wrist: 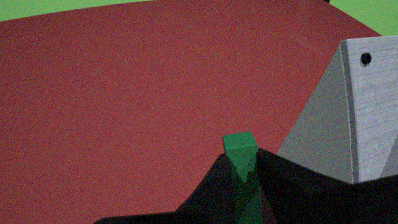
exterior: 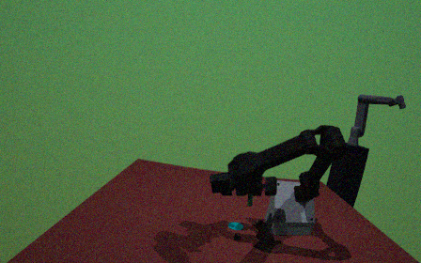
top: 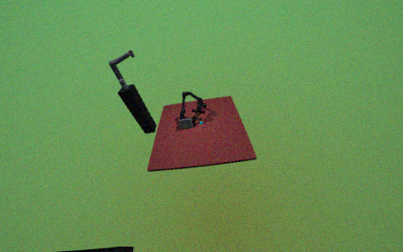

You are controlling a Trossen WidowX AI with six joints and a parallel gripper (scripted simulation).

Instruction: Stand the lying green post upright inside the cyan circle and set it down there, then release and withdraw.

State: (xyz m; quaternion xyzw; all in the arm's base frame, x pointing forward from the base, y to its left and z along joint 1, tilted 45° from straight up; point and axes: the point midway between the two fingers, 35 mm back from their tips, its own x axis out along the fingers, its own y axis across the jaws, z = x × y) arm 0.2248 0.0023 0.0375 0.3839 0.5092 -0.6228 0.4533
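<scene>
Right now the cyan circle is 30 mm ahead of my gripper tip, 20 mm to the left of it and 140 mm below it. The rest, counted from my gripper tip: green post 10 mm to the left, 20 mm below.
</scene>
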